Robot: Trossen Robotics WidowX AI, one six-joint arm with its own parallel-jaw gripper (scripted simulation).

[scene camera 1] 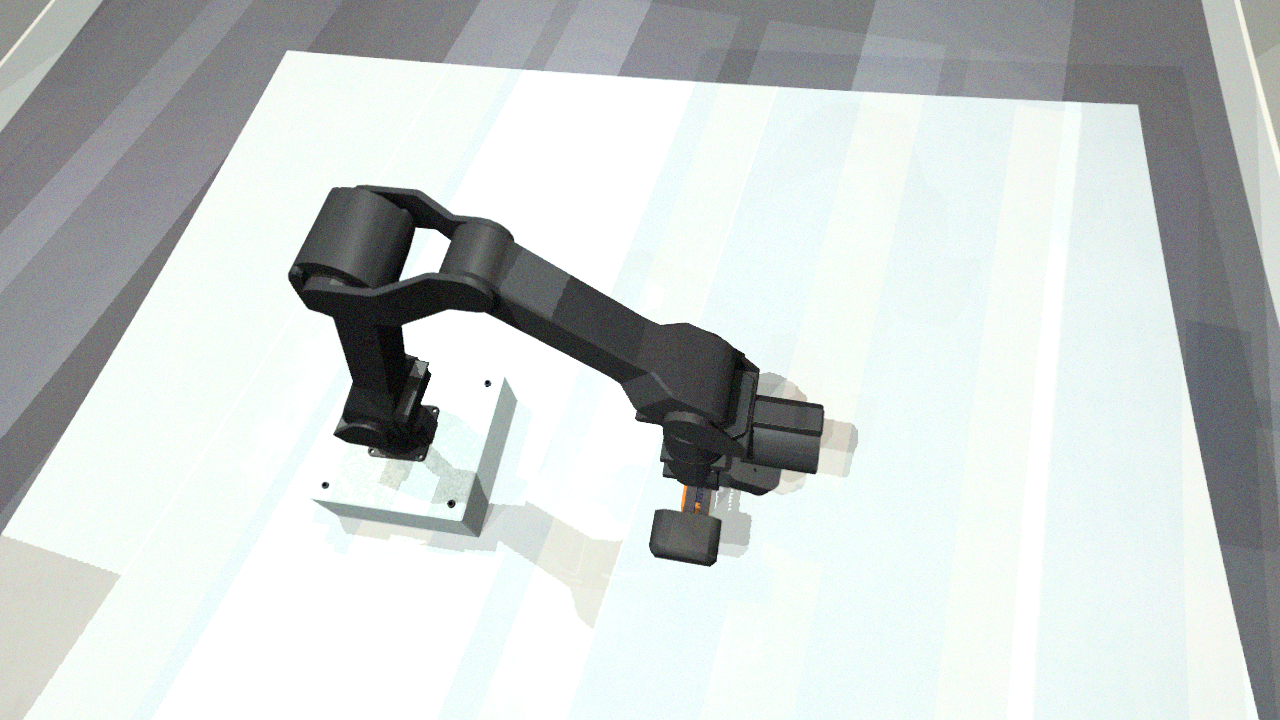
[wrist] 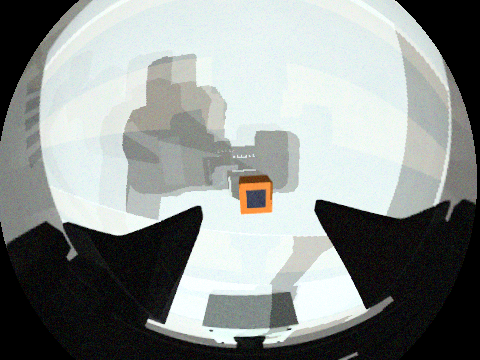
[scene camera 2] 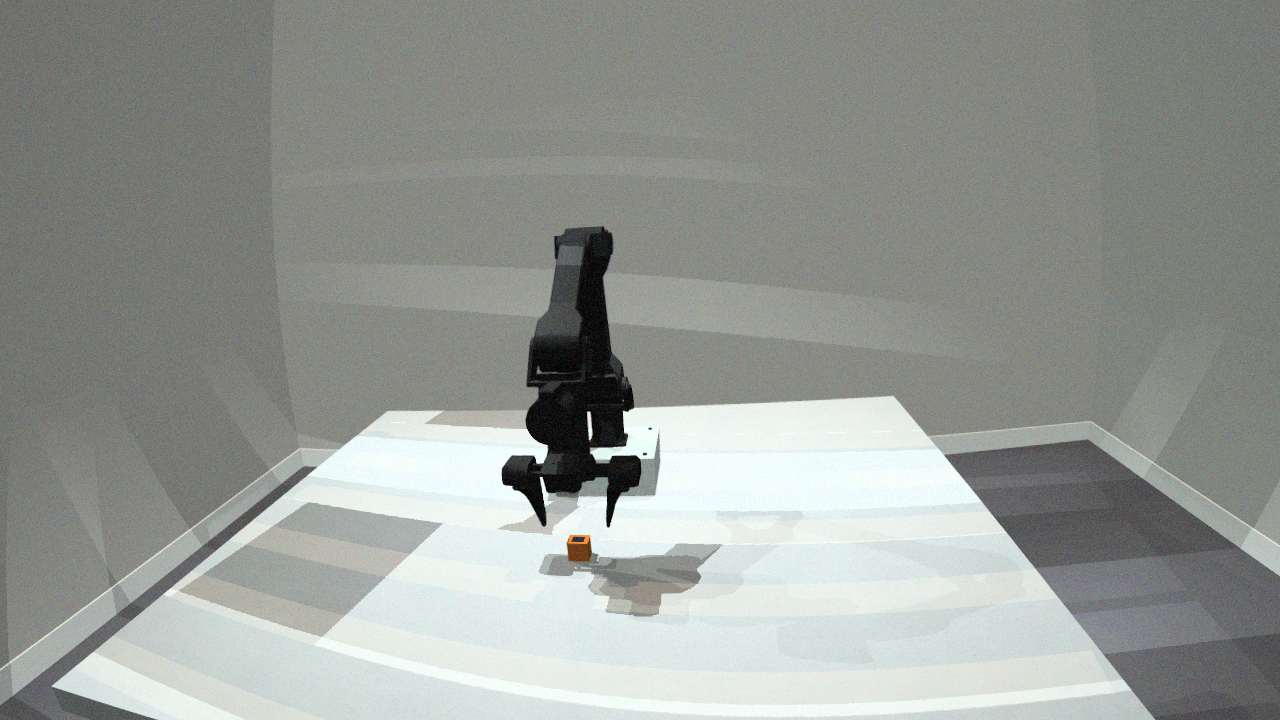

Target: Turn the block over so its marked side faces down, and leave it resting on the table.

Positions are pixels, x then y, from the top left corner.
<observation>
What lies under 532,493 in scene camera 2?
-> My gripper.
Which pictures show my gripper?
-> Scene camera 1, the wrist view and scene camera 2: all of them.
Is my gripper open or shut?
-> Open.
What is my gripper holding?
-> Nothing.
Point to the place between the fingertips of my gripper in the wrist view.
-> At 260,209
</observation>
